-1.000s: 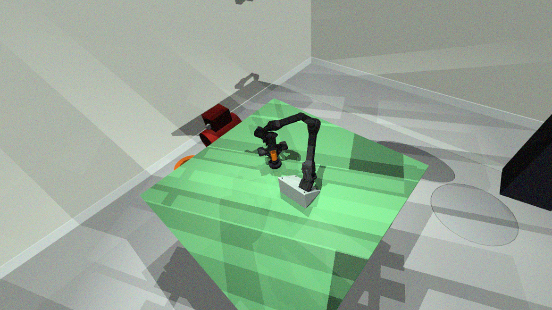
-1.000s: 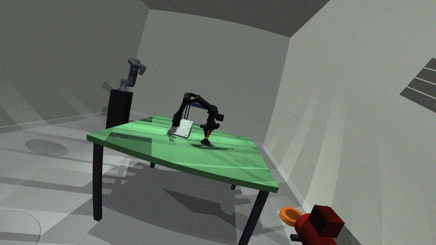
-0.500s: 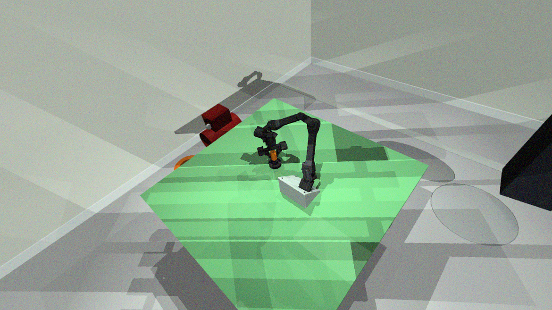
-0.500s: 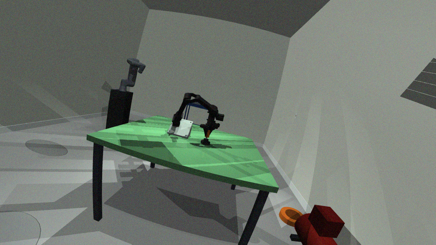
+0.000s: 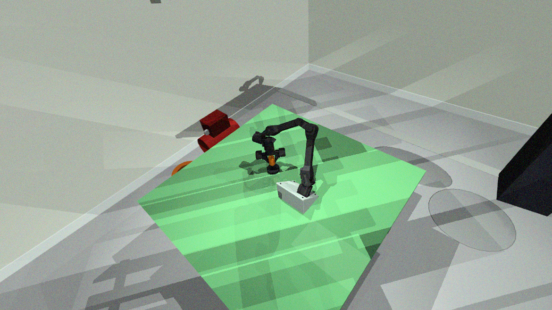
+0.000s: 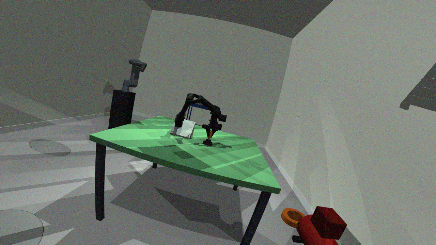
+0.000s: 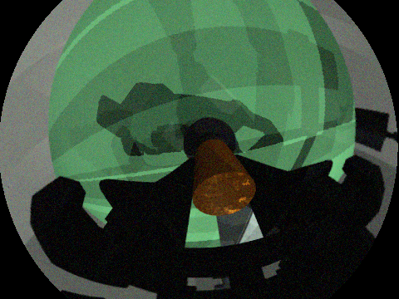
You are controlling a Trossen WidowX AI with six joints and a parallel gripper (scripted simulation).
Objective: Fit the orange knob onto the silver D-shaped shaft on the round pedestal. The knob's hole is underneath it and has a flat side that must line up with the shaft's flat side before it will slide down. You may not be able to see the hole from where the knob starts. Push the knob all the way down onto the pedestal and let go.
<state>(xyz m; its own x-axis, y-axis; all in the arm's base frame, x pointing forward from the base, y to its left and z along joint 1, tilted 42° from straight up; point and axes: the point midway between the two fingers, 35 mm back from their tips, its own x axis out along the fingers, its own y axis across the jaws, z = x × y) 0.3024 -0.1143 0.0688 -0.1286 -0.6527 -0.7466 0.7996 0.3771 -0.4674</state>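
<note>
Right now the orange knob is 30 mm above my gripper tip. Also, from my gripper tip: dark round pedestal (40 mm below).
</note>
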